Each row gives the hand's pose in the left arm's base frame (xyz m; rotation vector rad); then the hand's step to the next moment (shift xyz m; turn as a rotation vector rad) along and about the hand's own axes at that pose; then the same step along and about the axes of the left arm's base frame.
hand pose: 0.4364 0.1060 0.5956 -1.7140 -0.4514 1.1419
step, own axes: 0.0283 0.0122 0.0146 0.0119 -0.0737 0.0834
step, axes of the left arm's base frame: -0.0011 0.0228 -0.0253 -0.0502 0.0849 0.0529
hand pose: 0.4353 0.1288 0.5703 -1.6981 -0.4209 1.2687
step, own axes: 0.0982 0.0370 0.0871 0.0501 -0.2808 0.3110
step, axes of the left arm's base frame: -0.0461 0.0942 -0.0871 -0.1833 0.3238 0.1992
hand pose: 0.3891 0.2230 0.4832 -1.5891 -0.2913 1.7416
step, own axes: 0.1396 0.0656 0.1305 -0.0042 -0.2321 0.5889
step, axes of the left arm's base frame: -0.1384 0.0854 -0.1199 -0.4620 0.3405 0.2670
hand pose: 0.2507 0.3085 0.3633 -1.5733 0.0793 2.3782
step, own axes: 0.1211 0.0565 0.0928 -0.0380 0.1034 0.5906
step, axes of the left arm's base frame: -0.1419 -0.0101 -0.0790 -0.5411 0.0128 0.2608
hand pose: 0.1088 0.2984 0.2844 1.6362 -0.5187 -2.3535
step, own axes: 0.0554 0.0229 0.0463 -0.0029 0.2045 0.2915
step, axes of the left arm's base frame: -0.0631 -0.0347 -0.0234 -0.2748 -0.1396 0.1783
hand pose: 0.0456 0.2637 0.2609 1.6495 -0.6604 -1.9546
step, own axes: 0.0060 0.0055 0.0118 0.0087 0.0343 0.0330
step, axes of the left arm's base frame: -0.0122 -0.0075 0.0008 -0.0317 -0.0301 0.0206
